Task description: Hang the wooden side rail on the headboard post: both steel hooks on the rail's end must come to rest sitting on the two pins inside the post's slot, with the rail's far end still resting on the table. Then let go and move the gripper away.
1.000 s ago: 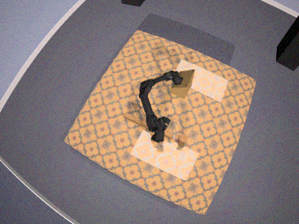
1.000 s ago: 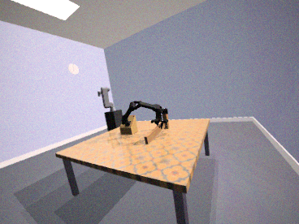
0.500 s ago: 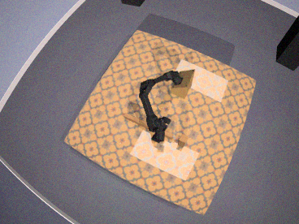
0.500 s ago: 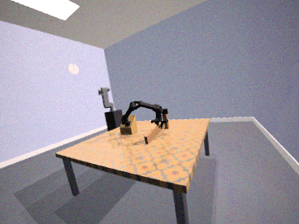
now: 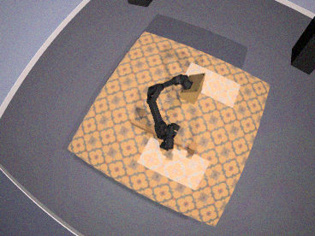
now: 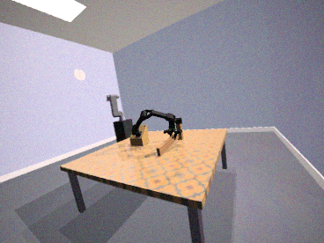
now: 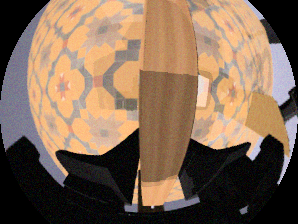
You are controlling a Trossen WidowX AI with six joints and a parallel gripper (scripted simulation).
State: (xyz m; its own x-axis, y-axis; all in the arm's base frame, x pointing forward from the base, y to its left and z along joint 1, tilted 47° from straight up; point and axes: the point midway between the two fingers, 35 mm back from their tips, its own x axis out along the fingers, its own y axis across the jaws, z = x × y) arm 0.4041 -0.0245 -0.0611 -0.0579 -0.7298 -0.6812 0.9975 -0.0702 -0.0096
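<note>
Now: the headboard post 1 cm ahead of my gripper tip, 17 cm to the left of it and 5 cm above it.
</note>
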